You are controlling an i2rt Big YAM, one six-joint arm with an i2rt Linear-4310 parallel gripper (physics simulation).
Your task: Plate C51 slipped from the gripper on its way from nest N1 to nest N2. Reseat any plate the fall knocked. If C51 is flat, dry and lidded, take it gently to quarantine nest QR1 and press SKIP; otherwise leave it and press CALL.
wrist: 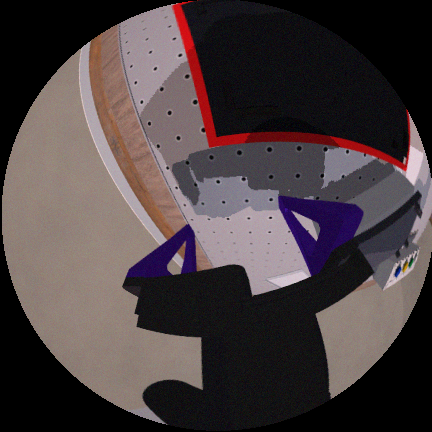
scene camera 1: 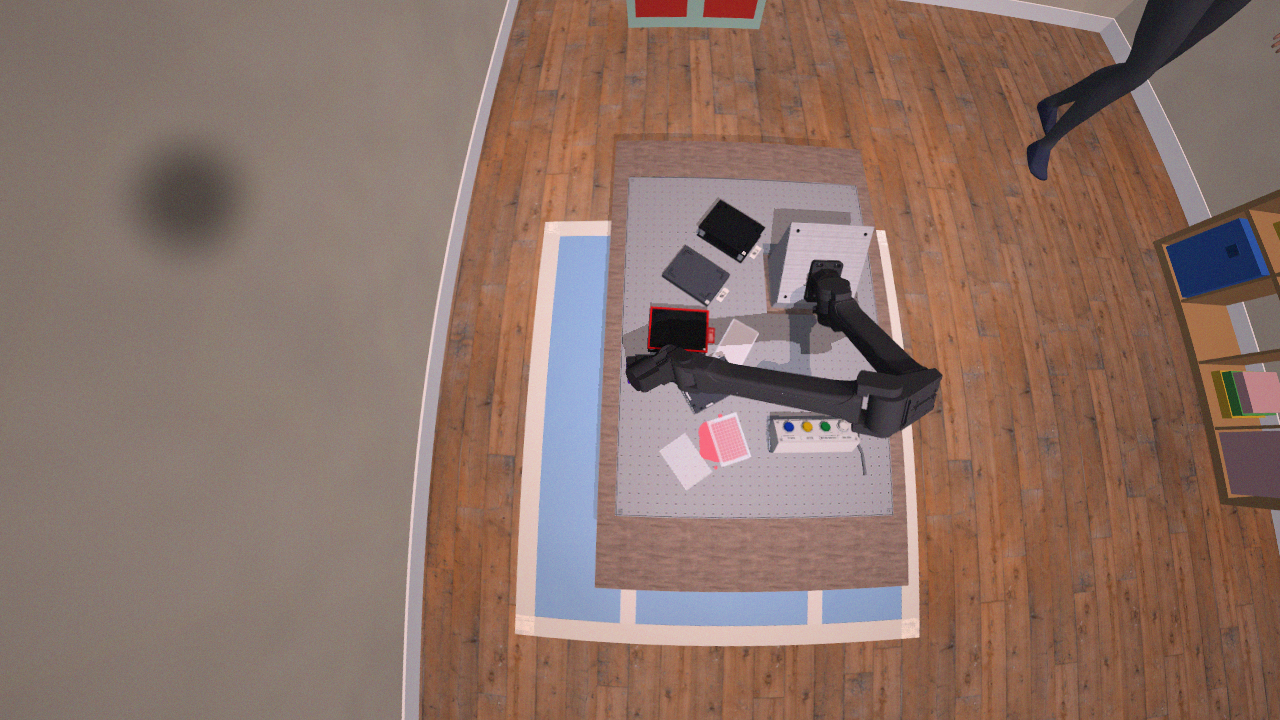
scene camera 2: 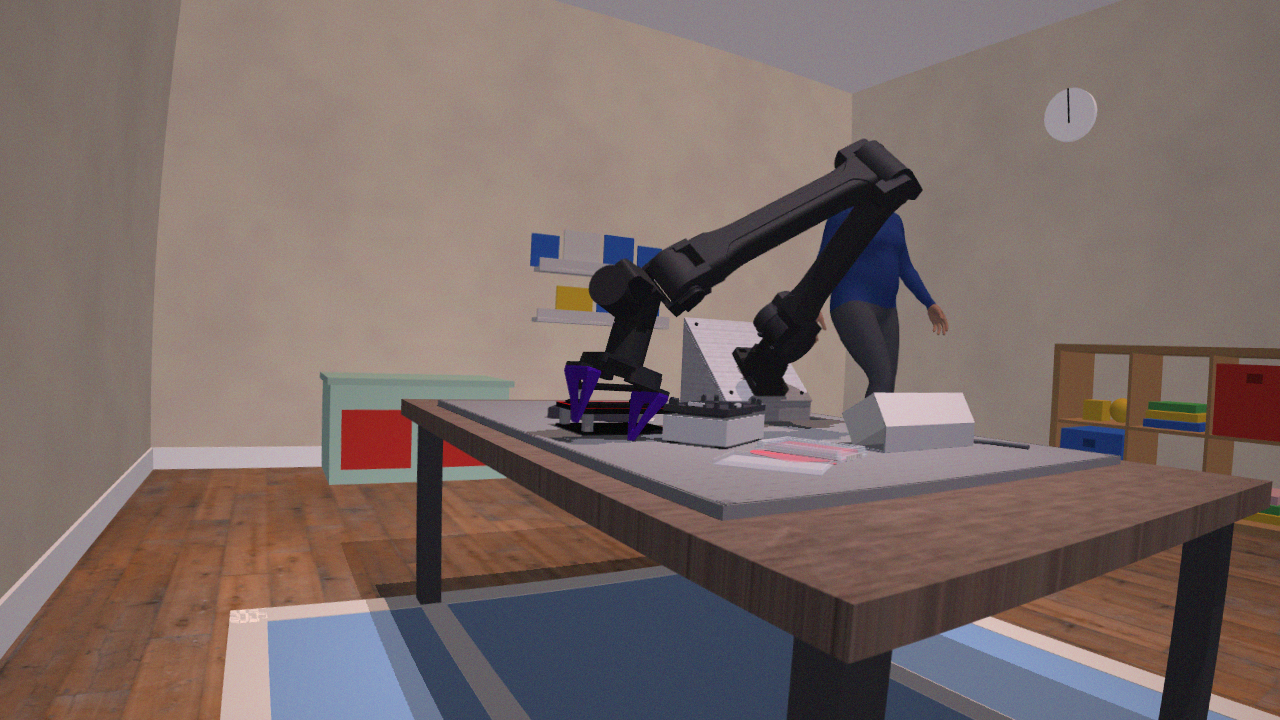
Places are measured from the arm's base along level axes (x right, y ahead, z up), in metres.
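Where they show: gripper, fingertip midpoint: (wrist: 233,214) (scene camera 2: 603,431); arm's base, link origin: (scene camera 1: 822,280) (scene camera 2: 758,373).
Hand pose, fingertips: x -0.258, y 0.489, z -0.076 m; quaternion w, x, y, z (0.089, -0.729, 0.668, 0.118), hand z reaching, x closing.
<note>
Each offset is from my fingertips to the top centre of the thing. "*": to the spot under its first point.
My gripper (scene camera 1: 640,371) (scene camera 2: 606,434) (wrist: 233,214) is open and empty, low over the board beside the red-rimmed black nest {dx +0.127, dy -0.088, dz +0.031 m} (scene camera 1: 649,329) (wrist: 199,90). The arm's end hides its fingers in scene camera 1. A pink-gridded plate {dx -0.172, dy -0.227, dz -0.001 m} (scene camera 1: 725,438) (scene camera 2: 819,450) lies flat on the board, with a red patch {* dx -0.178, dy -0.168, dz -0.014 m} (scene camera 1: 707,441) at its edge. A white flat lid-like piece {dx -0.232, dy -0.109, dz -0.007 m} (scene camera 1: 685,461) (scene camera 2: 774,463) (wrist: 290,279) lies apart beside it. Another pale flat piece {dx +0.094, dy -0.254, dz +0.000 m} (scene camera 1: 739,338) lies near the red-rimmed nest. Plate and nest labels are too small to read.
A black nest {dx +0.446, dy -0.252, dz +0.047 m} (scene camera 1: 730,230) and a dark grey one {dx +0.303, dy -0.144, dz +0.011 m} (scene camera 1: 696,274) stand farther up the board. Another dark-topped block {* dx -0.089, dy -0.122, dz +0.013 m} (scene camera 2: 713,428) is partly under the arm in scene camera 1. The button box {dx -0.164, dy -0.448, dz +0.069 m} (scene camera 1: 812,435) (scene camera 2: 913,424) (wrist: 398,270) stands near the arm's elbow.
</note>
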